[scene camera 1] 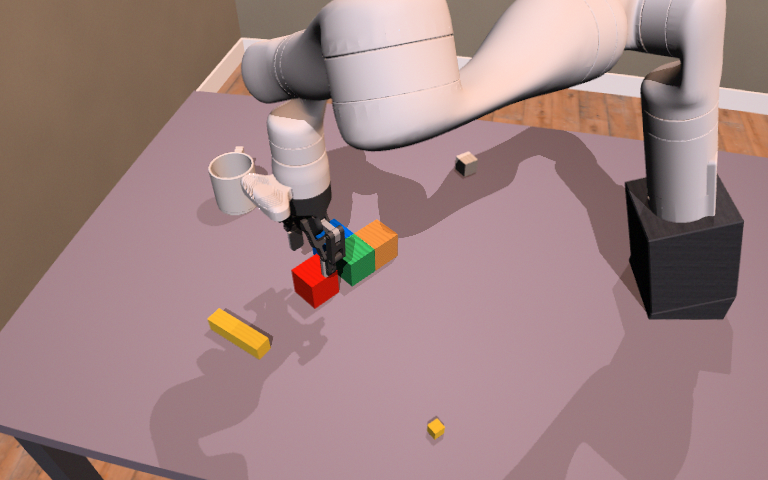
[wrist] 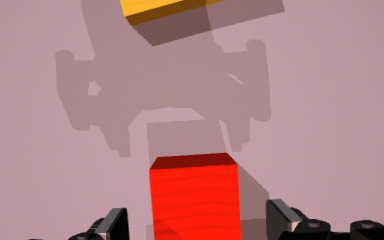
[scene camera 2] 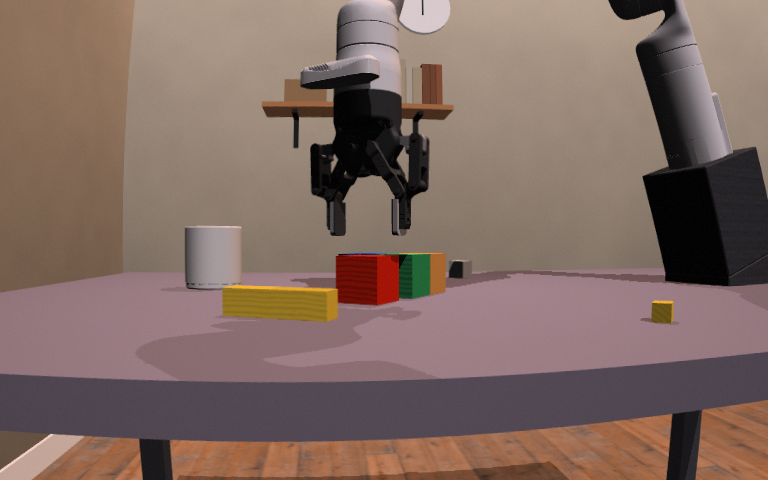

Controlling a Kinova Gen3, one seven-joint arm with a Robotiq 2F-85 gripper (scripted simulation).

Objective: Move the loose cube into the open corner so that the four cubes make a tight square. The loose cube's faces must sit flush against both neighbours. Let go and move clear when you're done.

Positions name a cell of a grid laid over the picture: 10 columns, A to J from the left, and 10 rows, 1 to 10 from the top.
Scene:
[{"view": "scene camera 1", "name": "my gripper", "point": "E6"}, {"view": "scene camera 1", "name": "red cube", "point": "E7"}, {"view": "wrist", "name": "my gripper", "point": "F10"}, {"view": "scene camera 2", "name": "my gripper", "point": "E5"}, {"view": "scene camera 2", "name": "red cube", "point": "E6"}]

